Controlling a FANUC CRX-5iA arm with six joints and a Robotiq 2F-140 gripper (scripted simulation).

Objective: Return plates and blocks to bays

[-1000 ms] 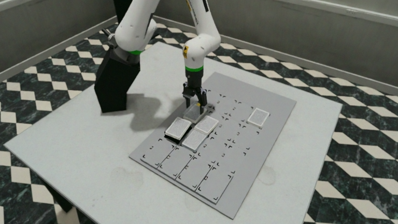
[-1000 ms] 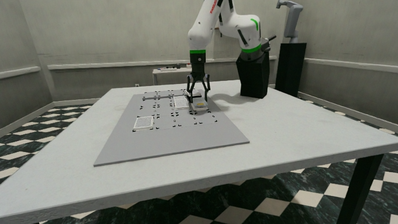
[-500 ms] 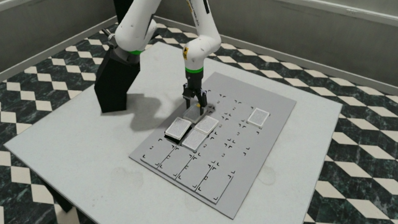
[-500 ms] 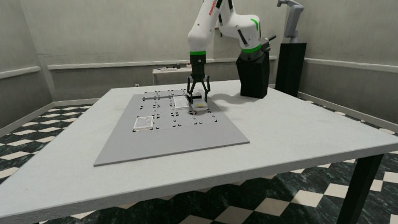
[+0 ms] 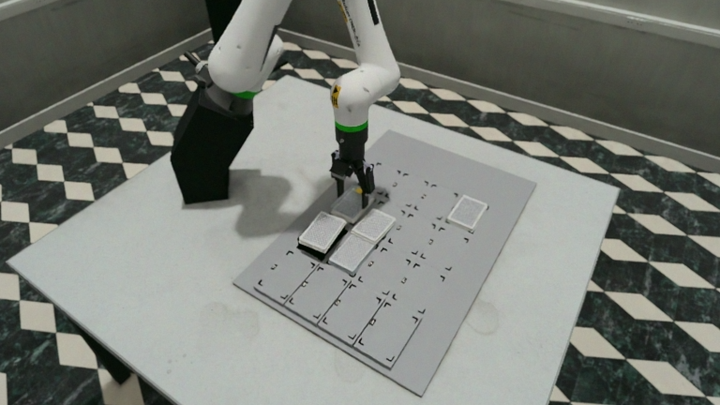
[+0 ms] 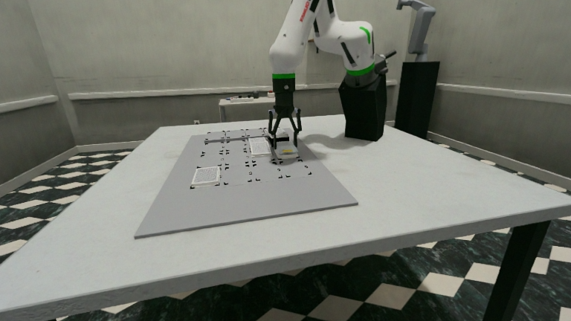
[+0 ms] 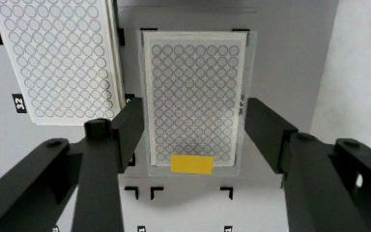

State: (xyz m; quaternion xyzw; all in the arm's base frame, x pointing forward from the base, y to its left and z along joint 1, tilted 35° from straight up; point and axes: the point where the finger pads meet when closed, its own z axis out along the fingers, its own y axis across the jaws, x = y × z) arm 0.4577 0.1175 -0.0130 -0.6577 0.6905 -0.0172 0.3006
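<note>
My hand is 2 cm above the lid. From my hand the other things lie so: 384-well plate 31 cm ahead, 18 cm to the left, 5 cm below; then black deep-well block 16 cm to the right, 3 cm below, 1 cm ahead.
</note>
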